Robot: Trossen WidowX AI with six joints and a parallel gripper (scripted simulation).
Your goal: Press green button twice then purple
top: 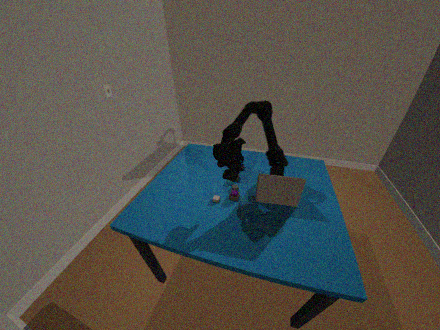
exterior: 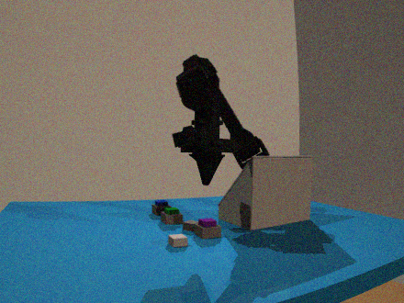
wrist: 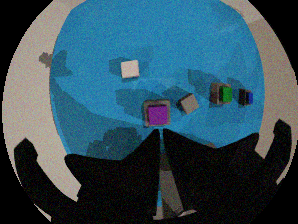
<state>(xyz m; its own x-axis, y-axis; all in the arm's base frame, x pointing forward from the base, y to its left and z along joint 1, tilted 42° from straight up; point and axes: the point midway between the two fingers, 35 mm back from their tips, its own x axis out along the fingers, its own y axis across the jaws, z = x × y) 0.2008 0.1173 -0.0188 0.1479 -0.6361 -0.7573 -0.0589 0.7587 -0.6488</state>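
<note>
Right now the purple button is 90 mm below my gripper tip and 10 mm behind it. Also, from my gripper tip: small white block: 110 mm below, 80 mm ahead, 50 mm to the left; then blue button: 280 mm to the right, 90 mm below, 40 mm ahead; then green button: 160 mm to the right, 90 mm below, 40 mm ahead.
</note>
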